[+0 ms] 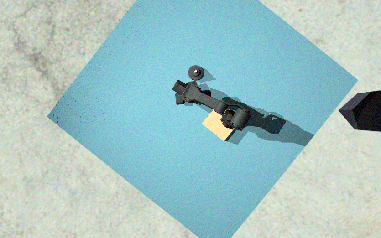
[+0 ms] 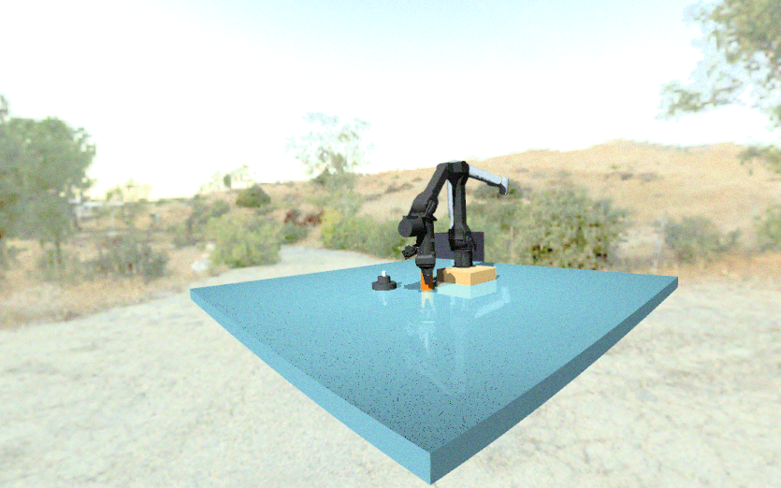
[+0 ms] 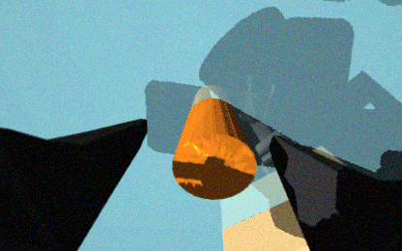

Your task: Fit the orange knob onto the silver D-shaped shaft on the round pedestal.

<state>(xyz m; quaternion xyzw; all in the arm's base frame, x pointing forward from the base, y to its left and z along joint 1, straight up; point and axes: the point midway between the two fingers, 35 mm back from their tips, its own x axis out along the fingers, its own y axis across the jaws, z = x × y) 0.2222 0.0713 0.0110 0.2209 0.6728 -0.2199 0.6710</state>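
Right now the orange knob is 20 mm above my gripper tip. Also, from my gripper tip: round dark pedestal 100 mm ahead, 110 mm to the right, 10 mm above.
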